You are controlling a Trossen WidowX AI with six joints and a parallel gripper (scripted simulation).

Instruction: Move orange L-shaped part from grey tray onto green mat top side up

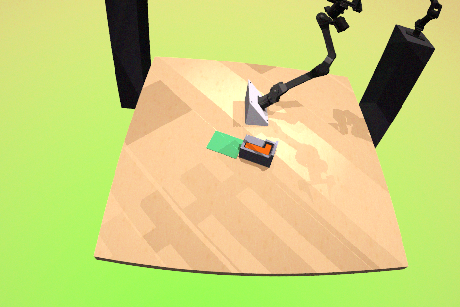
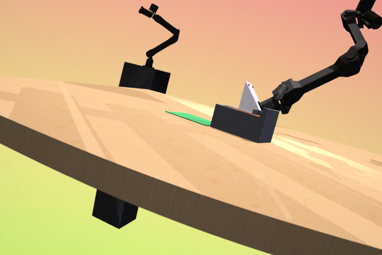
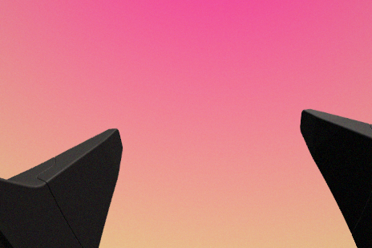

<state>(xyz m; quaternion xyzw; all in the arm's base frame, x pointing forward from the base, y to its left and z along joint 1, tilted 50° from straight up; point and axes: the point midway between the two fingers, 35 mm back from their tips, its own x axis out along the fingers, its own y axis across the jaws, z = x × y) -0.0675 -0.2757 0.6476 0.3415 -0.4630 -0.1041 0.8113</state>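
Now: the orange L-shaped part 39 cm ahead of my gripper tip, 31 cm to the right of it and 67 cm below it. Round my gripper tip: green mat: 34 cm ahead, 47 cm to the right, 73 cm below.
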